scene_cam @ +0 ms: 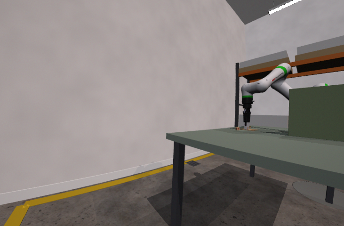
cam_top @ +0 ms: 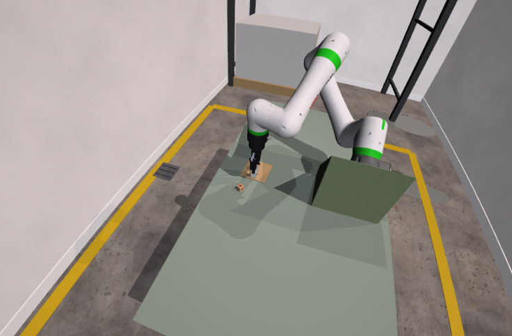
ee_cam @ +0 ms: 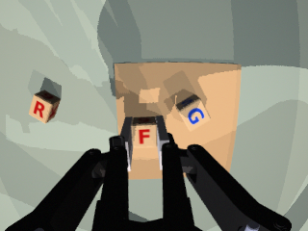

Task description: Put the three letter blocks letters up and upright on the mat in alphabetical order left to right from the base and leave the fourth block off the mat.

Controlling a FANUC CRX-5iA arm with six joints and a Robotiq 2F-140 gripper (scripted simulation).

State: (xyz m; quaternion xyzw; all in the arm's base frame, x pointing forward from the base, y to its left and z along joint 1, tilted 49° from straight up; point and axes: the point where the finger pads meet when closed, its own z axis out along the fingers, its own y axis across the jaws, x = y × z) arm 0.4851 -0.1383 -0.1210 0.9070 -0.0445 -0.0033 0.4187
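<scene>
Right now my hand is 40 mm to the left of the tan mat and 40 mm above it. The rest, counted from my hand: R block (40 mm ahead, 110 mm to the left, 30 mm below).
</scene>
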